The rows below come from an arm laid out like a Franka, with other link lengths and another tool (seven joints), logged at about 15 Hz.
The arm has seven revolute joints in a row. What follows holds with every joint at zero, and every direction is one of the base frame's.
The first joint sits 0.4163 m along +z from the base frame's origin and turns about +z.
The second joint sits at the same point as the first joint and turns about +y.
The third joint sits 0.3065 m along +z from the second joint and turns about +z.
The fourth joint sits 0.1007 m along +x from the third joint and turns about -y.
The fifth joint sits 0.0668 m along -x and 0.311 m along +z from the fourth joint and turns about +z.
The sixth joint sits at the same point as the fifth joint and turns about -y.
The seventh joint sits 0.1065 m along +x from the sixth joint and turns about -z.
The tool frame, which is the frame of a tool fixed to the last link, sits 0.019 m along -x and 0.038 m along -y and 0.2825 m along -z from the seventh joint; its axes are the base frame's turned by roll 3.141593, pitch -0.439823 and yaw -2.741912 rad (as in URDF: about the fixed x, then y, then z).
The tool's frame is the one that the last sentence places.
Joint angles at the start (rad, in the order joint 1, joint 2, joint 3, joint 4, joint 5, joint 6, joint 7):
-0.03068, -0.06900, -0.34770, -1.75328, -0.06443, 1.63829, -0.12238
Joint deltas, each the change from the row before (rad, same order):
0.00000, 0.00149, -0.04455, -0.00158, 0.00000, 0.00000, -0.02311
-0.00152, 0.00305, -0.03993, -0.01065, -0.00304, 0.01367, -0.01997
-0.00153, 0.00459, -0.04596, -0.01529, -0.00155, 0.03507, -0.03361
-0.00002, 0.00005, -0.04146, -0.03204, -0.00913, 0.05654, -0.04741
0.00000, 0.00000, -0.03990, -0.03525, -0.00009, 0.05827, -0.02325
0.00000, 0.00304, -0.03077, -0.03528, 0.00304, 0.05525, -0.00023
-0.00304, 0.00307, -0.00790, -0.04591, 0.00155, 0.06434, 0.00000
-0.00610, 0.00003, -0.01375, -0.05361, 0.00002, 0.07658, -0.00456
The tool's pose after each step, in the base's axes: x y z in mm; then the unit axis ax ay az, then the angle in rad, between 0 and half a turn. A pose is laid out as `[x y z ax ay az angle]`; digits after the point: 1 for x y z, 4 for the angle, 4 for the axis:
[410.2 -249.4 471.5 0.0643 -0.9977 0.0191 2.6370]
[401.1 -268.0 466.6 0.0543 -0.9984 0.0163 2.6349]
[394.4 -290.9 460.8 0.0476 -0.9987 0.0177 2.6464]
[389.1 -313.8 452.4 0.0509 -0.9983 0.0268 2.6617]
[383.0 -332.8 442.6 0.0431 -0.9986 0.0300 2.6800]
[378.0 -346.1 431.5 0.0282 -0.9991 0.0301 2.6945]
[378.6 -351.4 417.4 0.0234 -0.9992 0.0334 2.7075]
[376.0 -360.3 402.8 0.0164 -0.9991 0.0381 2.7261]

